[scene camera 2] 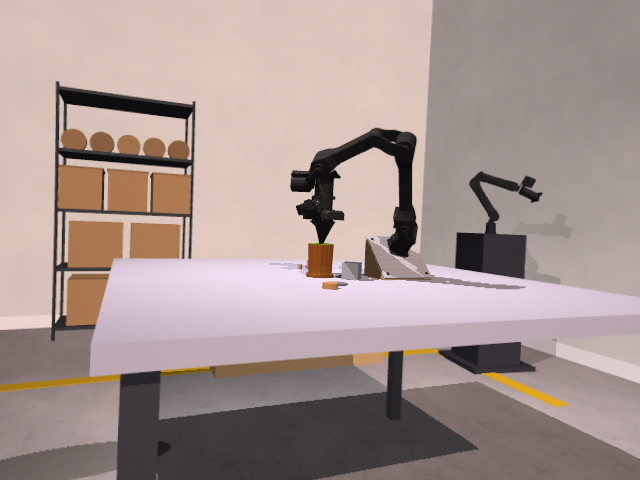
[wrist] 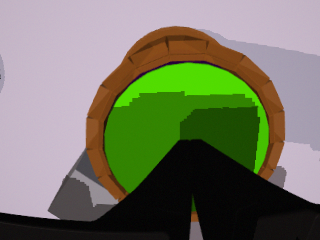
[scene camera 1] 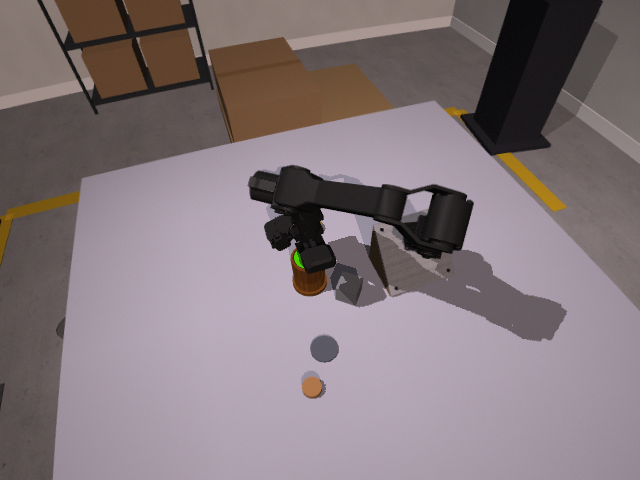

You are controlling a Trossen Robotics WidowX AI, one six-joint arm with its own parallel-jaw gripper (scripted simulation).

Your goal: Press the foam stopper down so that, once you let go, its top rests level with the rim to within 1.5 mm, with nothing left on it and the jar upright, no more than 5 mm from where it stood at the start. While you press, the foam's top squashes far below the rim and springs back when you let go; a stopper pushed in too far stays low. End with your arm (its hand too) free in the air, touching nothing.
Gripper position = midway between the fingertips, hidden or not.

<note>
In view: the gripper (scene camera 1: pixel 308 256), a grey block (wrist: pixel 81 197) and a green foam stopper (wrist: pixel 181 100).
The gripper shows as well in scene camera 2 (scene camera 2: pixel 321 243) and in the wrist view (wrist: pixel 189 150).
</note>
